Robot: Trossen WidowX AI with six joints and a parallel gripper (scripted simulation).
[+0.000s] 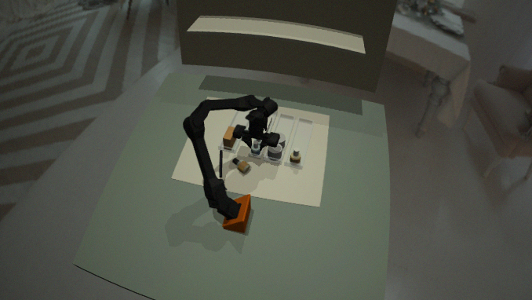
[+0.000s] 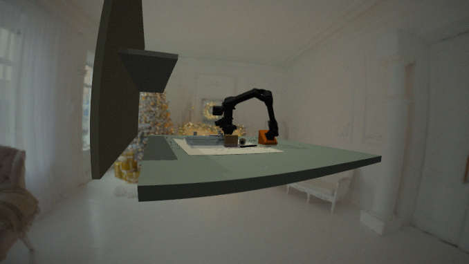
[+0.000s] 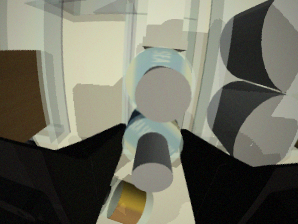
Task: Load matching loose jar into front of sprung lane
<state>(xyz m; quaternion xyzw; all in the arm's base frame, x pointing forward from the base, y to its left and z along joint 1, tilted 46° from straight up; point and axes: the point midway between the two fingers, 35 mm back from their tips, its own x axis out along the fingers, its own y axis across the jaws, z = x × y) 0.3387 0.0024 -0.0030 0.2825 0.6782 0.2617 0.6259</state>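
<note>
Now: gripper tip 15 cm short of the sprung lane, 2 cm to the right of it and 1 cm above it. From my gripper tip the other things lie so: thin black rod 13 cm to the left, 10 cm behind, 2 cm below.
</note>
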